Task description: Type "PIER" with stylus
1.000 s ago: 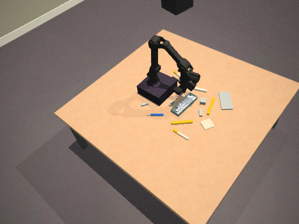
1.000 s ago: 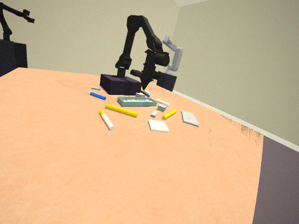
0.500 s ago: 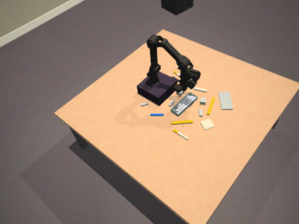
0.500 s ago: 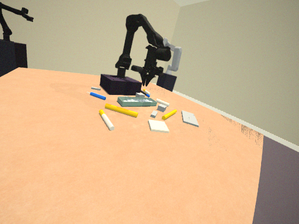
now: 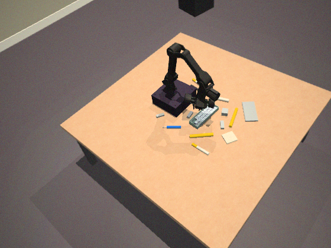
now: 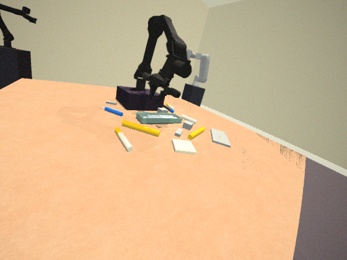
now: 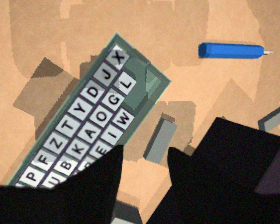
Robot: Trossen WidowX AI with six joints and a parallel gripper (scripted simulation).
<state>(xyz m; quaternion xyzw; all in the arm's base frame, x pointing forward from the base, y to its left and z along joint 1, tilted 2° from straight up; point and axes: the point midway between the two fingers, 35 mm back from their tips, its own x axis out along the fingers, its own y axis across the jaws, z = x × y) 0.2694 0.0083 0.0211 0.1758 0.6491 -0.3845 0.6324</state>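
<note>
Now: the blue stylus 18 cm to the right of my gripper tip, 7 cm below it and 6 cm behind it. From my gripper tip the other things lie so: cream tile 25 cm ahead, 8 cm below, 4 cm to the left; white stick 24 cm to the left, 7 cm below, 1 cm behind; grey block 18 cm behind, 17 cm to the right, 8 cm below.
</note>
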